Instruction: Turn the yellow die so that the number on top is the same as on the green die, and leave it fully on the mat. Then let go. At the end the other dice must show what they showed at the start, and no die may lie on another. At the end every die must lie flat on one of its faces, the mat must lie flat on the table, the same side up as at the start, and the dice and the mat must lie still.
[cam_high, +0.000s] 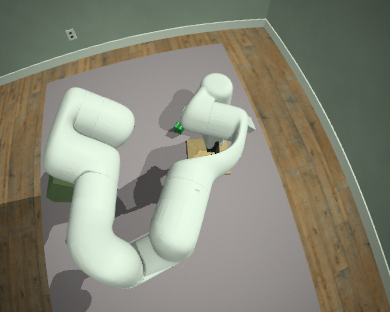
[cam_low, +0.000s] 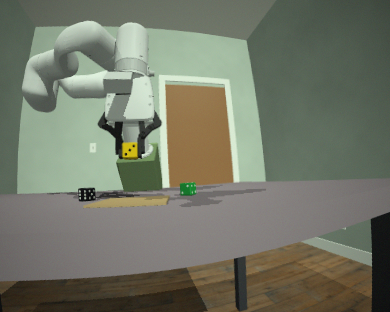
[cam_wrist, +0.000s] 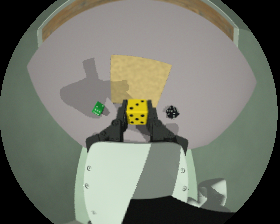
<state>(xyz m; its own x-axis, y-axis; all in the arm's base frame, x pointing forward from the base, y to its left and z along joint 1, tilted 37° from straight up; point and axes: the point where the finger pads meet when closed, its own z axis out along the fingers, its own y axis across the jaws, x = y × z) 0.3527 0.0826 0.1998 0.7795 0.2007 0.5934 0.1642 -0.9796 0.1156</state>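
My gripper is now 110 mm above the mat. Also, from my hand: green die (110 mm to the left, 100 mm behind, 90 mm below); yellow die (10 mm below); black die (130 mm to the right, 90 mm below, 60 mm behind).
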